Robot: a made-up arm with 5 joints.
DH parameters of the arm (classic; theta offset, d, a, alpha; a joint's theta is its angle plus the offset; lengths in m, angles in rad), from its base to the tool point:
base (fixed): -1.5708 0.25 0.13 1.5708
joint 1: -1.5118 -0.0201 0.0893 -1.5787
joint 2: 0 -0.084 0.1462 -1.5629
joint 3: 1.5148 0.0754 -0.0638 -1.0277
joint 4: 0 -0.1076 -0.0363 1.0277
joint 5: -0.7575 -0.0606 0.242 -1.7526
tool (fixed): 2.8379 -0.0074 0 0
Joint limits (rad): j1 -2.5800..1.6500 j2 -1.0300..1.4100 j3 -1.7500..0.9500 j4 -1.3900..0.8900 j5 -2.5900..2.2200
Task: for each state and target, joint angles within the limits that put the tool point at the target. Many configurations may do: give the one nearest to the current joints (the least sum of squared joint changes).
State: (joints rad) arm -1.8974 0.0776 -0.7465 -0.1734 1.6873
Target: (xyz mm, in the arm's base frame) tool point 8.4 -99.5 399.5
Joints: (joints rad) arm -1.7211 -0.3474 -1.0426 0.4141 2.2200
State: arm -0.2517 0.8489 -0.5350 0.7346 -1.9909
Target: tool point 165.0 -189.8 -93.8
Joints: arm -0.9177 0.6436 -0.5678 0.4643 -2.0192
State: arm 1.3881 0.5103 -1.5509 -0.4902 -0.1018
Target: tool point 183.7 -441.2 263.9
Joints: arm 0.9784 0.6738 -1.4845 -0.4479 0.2263
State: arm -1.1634 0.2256 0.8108 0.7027 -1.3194
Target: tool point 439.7 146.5 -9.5
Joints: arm -1.0354 0.8321 0.2955 0.6491 -1.6812
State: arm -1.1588 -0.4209 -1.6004 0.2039 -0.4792
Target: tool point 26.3 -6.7 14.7
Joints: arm -1.7946 -0.4657 -1.5869 0.5401 -1.1207
